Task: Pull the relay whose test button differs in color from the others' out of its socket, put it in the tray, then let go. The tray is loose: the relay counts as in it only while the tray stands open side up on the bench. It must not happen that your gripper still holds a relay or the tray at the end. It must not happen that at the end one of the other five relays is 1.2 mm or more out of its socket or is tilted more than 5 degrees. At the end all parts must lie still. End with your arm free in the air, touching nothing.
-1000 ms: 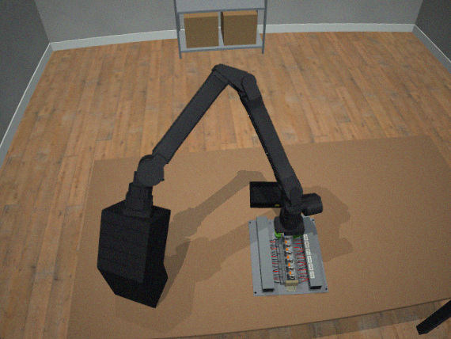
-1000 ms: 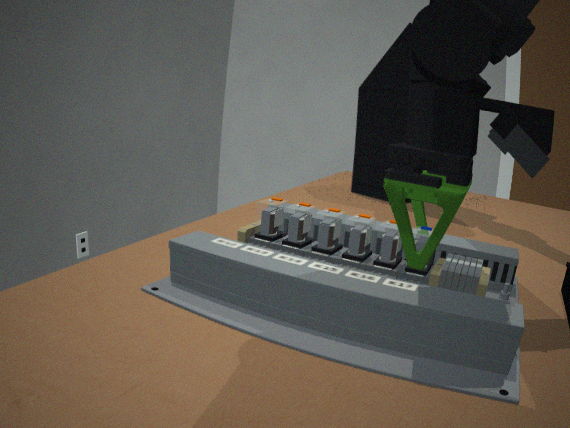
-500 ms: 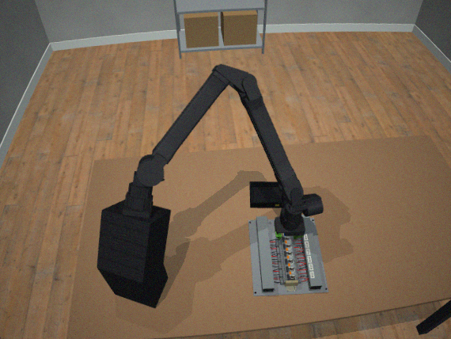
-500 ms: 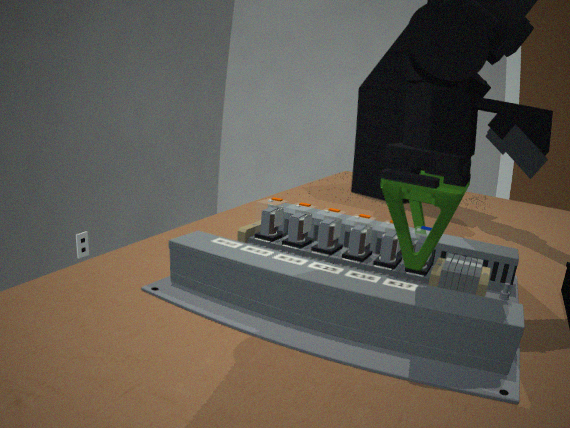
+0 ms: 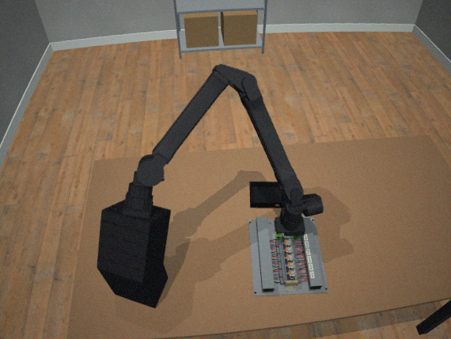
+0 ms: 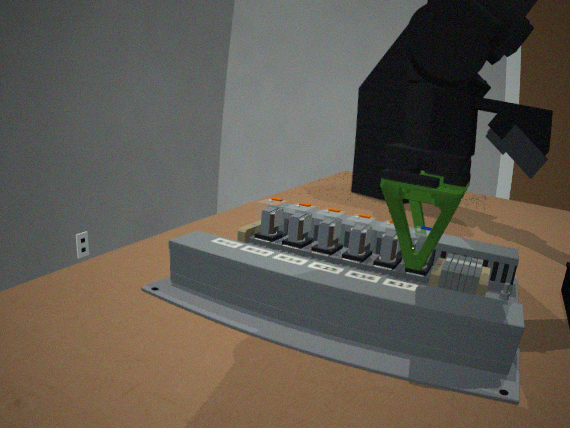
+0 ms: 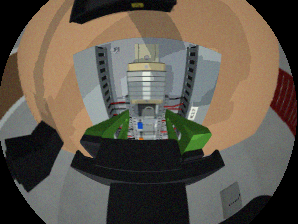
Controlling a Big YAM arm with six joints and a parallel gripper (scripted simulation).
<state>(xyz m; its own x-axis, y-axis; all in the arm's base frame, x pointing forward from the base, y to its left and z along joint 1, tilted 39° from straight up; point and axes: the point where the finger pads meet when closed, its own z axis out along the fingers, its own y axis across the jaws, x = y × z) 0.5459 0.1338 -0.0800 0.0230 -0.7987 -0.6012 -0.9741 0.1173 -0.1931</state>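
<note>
The relay lies right at my hand. From my hand the other things lie so: black tray: 230 mm to the left, 50 mm behind, 30 mm below.
</note>
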